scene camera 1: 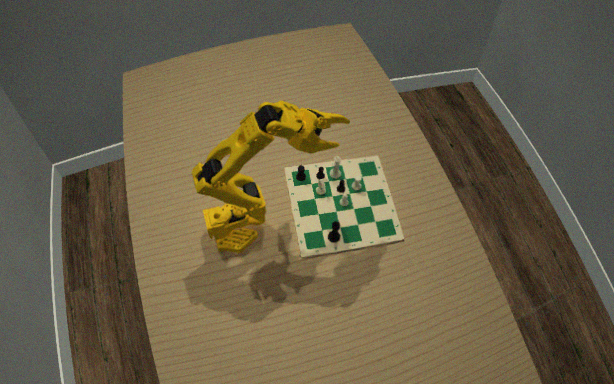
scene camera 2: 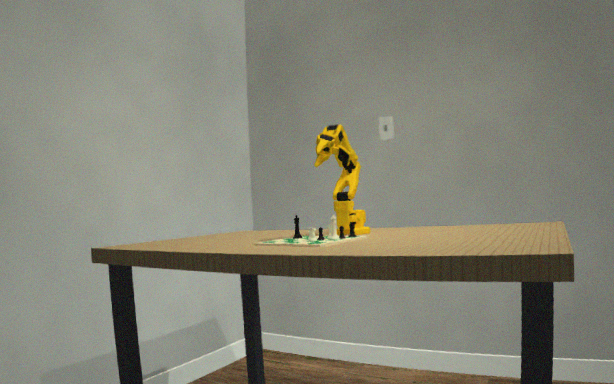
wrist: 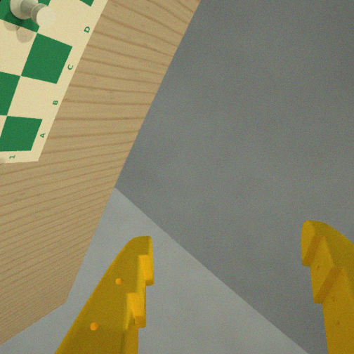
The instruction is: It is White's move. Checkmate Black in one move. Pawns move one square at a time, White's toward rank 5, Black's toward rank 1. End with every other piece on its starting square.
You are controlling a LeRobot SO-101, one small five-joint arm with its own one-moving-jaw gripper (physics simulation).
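Frame: origin at the arm's base, x ahead, y left, z up, level; centimetres.
Where they show: end effector, tool point: (scene camera 1: 337, 143) (scene camera 2: 316, 164); arm's base, origin of the base link: (scene camera 1: 242, 227) (scene camera 2: 349, 234).
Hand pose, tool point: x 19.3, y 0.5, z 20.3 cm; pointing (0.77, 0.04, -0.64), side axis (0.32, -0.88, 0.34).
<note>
Each offset is from my tool point to the top centre of the thing. Level surfaces: height alone.
The green and white board (scene camera 1: 350, 251) (scene camera 2: 272, 244) (wrist: 30, 156) lies on the table. A black king {dx -2.0, dy -8.3, dz -13.4 cm} (scene camera 1: 334, 233) (scene camera 2: 297, 228) stands on its near row. In the far row stand a black piece {dx -4.0, dy +7.6, dz -16.4 cm} (scene camera 1: 300, 173) (scene camera 2: 352, 230) at the left corner, a black pawn {dx +0.2, dy +6.6, dz -16.6 cm} (scene camera 1: 320, 173) (scene camera 2: 342, 232) and a tall white piece {dx +3.5, dy +6.2, dz -13.4 cm} (scene camera 1: 336, 169) (scene camera 2: 333, 228). The second row holds a white piece {dx -1.0, dy +2.9, dz -15.8 cm} (scene camera 1: 321, 188), a black pawn {dx +3.3, dy +2.1, dz -16.6 cm} (scene camera 1: 341, 186) and a white piece {dx +6.8, dy +1.8, dz -16.4 cm} (scene camera 1: 356, 185). Another white piece {dx +2.8, dy -1.3, dz -16.6 cm} (scene camera 1: 344, 200) stands mid-board. My gripper (scene camera 1: 343, 133) (scene camera 2: 317, 159) (wrist: 226, 230) is open and empty, high above the board's level.
The wooden table {dz -20.3 cm} (scene camera 1: 200, 310) (scene camera 2: 450, 245) (wrist: 100, 125) carries the board and my yellow arm's base (scene camera 1: 235, 225) (scene camera 2: 352, 220). The arm's shadow falls on the table near the board. Part of a white piece (wrist: 22, 9) shows at the wrist view's top left.
</note>
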